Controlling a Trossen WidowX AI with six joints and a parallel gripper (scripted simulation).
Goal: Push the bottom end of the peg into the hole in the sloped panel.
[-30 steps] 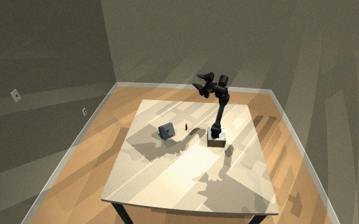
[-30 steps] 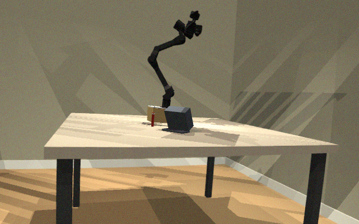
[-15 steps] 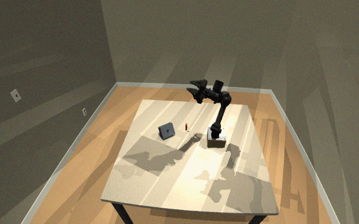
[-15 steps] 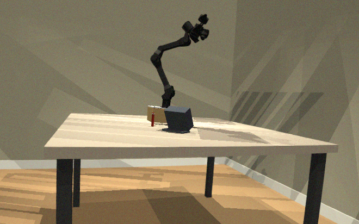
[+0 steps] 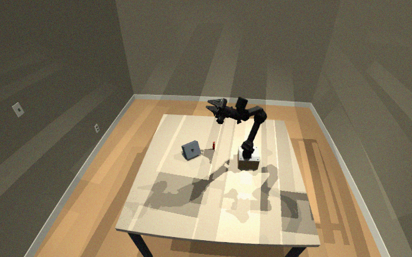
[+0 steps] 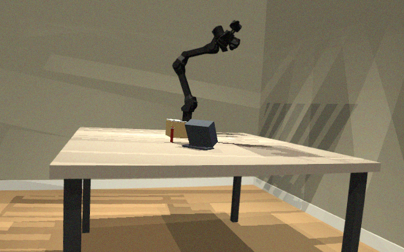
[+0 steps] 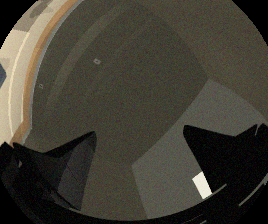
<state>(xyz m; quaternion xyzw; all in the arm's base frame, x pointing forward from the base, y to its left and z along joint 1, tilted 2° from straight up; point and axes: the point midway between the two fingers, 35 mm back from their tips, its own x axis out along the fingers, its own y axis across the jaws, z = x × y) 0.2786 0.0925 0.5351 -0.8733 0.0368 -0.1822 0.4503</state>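
Now: gripper tip 70 mm past the red peg, 290 mm to the left of it and 580 mm above it. The rest, counted from my gripper tip: sloped panel 120 mm ahead, 220 mm to the right, 570 mm below.
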